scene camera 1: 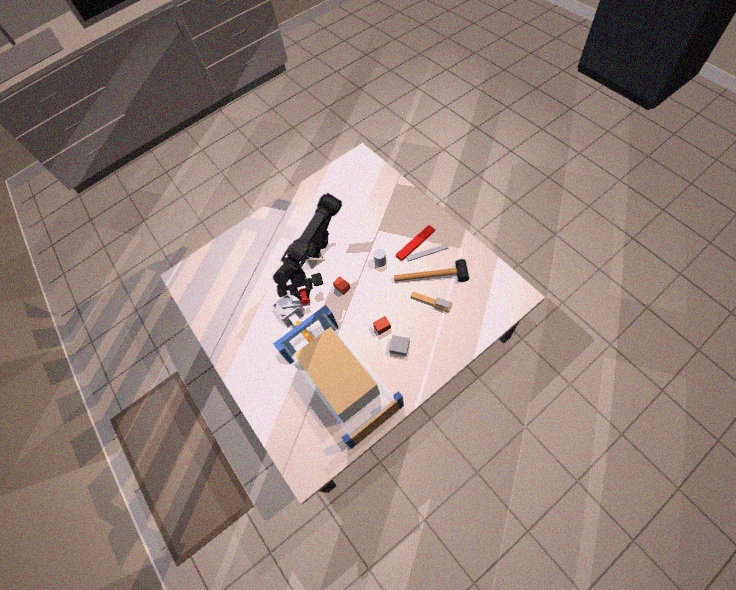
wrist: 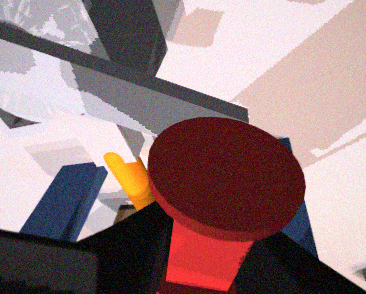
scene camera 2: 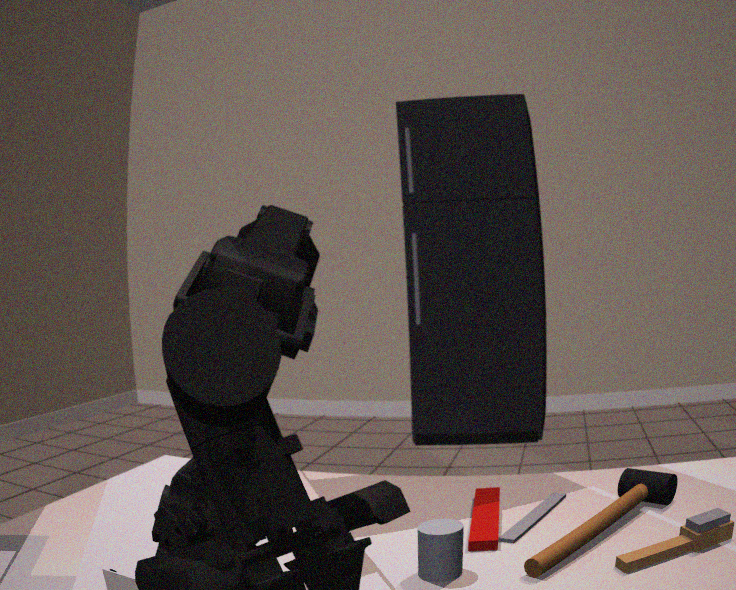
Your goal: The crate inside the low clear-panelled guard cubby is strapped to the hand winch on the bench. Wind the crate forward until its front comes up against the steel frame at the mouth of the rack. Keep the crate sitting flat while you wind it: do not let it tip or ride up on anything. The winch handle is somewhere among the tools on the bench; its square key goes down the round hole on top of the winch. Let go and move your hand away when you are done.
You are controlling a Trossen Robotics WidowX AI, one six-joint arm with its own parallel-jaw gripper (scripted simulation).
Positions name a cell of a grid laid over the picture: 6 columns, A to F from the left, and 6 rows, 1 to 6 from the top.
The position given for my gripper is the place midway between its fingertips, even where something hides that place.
Observation:
I see my gripper (wrist: D5), a red bar (scene camera 2: D6), a mallet (scene camera 2: F5) and a grey hand winch (wrist: C1).
The wrist view misses the red bar: it is out of frame. The wrist view misses the mallet: it is out of frame.

